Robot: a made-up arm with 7 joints.
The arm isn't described. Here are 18 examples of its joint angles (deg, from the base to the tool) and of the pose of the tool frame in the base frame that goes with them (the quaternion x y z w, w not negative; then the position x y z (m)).
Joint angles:
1: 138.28 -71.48 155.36 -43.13 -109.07 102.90 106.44
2: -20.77 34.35 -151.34 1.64 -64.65 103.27 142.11
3: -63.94 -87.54 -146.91 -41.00 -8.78 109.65 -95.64
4: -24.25 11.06 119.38 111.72 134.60 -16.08 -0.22
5: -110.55 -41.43 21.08 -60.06 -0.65 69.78 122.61
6: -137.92 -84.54 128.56 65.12 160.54 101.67 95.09
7: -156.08 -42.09 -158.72 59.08 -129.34 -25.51 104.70
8: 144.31 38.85 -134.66 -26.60 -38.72 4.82 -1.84
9: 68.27 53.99 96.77 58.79 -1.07 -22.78 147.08
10: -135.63 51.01 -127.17 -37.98 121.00 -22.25 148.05
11: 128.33 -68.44 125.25 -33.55 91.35 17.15 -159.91
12: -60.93 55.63 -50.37 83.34 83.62 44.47 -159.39
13: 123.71 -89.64 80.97 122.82 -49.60 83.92 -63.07
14: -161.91 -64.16 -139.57 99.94 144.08 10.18 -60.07
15: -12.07 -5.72 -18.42 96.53 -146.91 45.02 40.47
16: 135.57 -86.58 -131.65 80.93 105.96 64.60 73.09
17: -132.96 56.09 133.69 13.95 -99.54 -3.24 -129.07
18: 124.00 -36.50 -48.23 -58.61 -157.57 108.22 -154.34
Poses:
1: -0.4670 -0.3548 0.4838 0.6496 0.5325 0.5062 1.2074
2: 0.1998 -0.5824 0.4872 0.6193 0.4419 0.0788 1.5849
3: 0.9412 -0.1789 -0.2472 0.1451 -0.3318 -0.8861 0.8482
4: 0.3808 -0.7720 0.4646 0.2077 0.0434 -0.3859 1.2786
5: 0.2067 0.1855 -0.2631 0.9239 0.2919 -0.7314 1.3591
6: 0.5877 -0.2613 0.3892 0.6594 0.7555 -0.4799 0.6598
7: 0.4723 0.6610 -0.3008 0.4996 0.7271 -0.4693 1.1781
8: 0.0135 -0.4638 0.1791 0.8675 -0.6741 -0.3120 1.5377
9: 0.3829 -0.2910 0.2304 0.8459 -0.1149 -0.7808 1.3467
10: -0.4480 -0.1709 -0.2133 0.8513 -0.4709 0.7756 1.2847
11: 0.5200 0.2295 0.8031 0.1787 0.7399 0.6160 1.1744
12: 0.1306 0.9443 0.2973 0.0541 0.2476 0.7396 0.8638
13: 0.3328 -0.1940 0.4396 0.8114 0.0560 0.4774 0.8718
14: 0.4147 -0.8029 0.3893 0.1785 0.5576 -0.4787 0.7769
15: 0.1431 0.4430 0.8646 0.1889 0.2749 0.1415 1.5109
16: 0.4936 0.2250 0.5218 0.6583 0.7514 0.2809 0.7089
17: 0.0626 -0.3716 -0.8609 0.3419 -0.4665 0.6929 1.4490
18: 0.4799 0.8686 -0.1166 0.0399 0.1559 0.5947 1.2377
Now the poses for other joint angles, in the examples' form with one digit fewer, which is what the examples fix.
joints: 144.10 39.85 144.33 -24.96 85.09 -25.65 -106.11
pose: -0.134 -0.602 0.526 0.585 -0.581 -0.491 1.504
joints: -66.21 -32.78 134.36 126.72 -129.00 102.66 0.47
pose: 0.354 -0.043 0.896 0.263 0.081 -0.505 1.170
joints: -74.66 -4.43 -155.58 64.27 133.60 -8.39 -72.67
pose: -0.293 -0.529 0.795 0.054 -0.245 -0.357 1.562
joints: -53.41 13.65 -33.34 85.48 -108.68 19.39 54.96
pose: -0.251 0.649 0.713 0.086 0.134 0.507 1.393
